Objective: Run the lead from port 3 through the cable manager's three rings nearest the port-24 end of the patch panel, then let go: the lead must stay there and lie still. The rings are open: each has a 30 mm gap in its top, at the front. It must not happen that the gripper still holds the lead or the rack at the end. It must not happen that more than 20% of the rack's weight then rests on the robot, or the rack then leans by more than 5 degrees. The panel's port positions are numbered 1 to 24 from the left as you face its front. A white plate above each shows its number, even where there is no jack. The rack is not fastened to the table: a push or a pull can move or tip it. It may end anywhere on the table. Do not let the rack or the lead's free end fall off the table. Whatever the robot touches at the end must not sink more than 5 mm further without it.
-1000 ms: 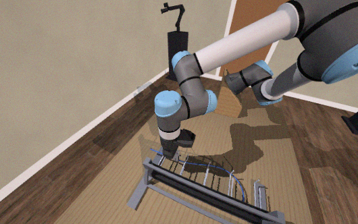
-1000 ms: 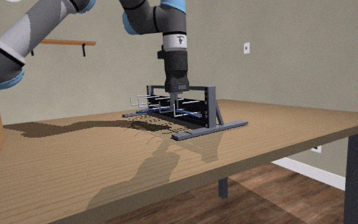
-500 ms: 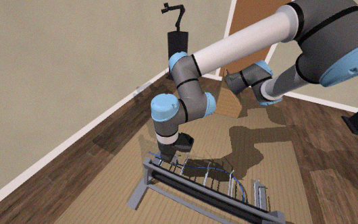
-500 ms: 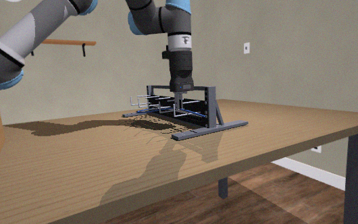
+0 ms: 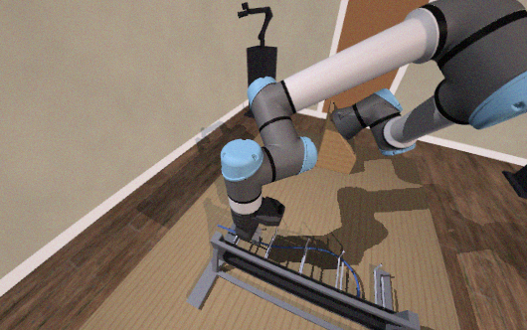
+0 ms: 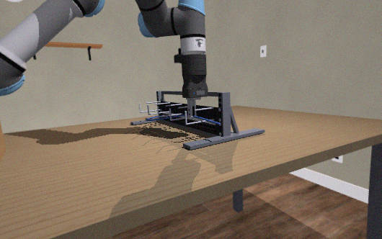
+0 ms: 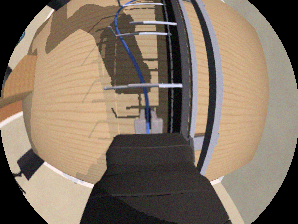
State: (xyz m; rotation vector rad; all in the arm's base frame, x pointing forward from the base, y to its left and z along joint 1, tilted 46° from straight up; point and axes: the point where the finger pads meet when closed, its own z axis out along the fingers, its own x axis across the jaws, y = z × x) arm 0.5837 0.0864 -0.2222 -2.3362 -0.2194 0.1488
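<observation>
The grey rack is 4 cm ahead of my hand, 15 cm to the left of it and 2 cm below it.
</observation>
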